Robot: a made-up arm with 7 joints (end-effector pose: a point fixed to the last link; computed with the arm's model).
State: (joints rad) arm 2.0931 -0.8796 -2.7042 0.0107 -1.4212 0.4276 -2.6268
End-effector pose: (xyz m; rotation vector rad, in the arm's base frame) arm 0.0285 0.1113 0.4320 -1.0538 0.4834 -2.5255
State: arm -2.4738 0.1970 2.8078 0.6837 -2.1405 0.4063 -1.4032
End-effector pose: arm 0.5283 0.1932 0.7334 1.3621 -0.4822 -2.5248
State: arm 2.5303 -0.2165 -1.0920 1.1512 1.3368 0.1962 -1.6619
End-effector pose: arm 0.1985 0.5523 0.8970 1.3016 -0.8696 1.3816
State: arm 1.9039 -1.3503 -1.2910 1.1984 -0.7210 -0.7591 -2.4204
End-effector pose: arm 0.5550 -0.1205 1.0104 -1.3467 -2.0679 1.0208
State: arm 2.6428 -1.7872 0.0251 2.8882 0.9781 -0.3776 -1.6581
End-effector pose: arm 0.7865 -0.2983 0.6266 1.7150 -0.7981 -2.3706
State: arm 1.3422 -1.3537 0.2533 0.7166 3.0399 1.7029 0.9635
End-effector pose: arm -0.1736 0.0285 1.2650 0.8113 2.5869 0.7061
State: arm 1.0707 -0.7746 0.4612 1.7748 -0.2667 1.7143 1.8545
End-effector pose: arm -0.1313 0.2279 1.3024 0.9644 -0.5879 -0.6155
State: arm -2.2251 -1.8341 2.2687 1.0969 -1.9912 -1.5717 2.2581
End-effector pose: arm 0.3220 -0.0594 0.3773 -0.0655 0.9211 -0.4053
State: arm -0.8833 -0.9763 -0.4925 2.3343 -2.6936 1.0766 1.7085
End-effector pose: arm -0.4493 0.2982 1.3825 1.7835 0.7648 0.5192
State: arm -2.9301 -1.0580 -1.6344 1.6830 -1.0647 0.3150 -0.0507
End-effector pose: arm 0.3600 0.6724 0.8993 1.2589 -0.9045 1.3317
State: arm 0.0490 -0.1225 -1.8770 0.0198 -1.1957 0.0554 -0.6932
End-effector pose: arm -0.0014 -0.1940 0.4799 0.1447 -0.2156 -0.1004
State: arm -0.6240 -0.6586 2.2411 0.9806 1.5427 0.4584 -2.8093
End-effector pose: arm 0.0558 0.6293 0.5499 0.3730 -0.5032 3.0572
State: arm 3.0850 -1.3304 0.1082 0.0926 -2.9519 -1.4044 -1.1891
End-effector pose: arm -0.0004 -0.0778 0.8013 0.1205 -0.0050 0.9602
